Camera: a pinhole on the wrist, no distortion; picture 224 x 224 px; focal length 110.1 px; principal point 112.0 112.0 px. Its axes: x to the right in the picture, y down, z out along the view. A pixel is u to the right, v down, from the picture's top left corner.
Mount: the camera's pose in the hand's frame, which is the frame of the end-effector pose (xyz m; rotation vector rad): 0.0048 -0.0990 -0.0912 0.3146 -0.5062 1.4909
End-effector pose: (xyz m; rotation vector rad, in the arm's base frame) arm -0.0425 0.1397 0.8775 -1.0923 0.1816 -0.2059
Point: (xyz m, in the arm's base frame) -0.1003 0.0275 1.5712
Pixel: 41.4 110.4
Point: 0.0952 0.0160 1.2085
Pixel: 56.8 32.1
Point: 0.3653 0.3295 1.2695
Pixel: 146.7 23.5
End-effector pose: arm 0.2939 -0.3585 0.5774 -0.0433 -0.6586 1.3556
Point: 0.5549 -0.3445 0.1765
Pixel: behind the camera
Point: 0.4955 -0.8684 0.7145
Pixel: 90.8 202.7
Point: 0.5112 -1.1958 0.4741
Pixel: outside the picture
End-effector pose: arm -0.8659 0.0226 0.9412 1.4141 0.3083 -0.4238
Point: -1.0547 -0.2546 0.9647
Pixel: 174.4 148.7
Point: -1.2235 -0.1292 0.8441
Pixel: 104.3 187.6
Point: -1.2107 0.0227 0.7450
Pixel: 27.7 213.8
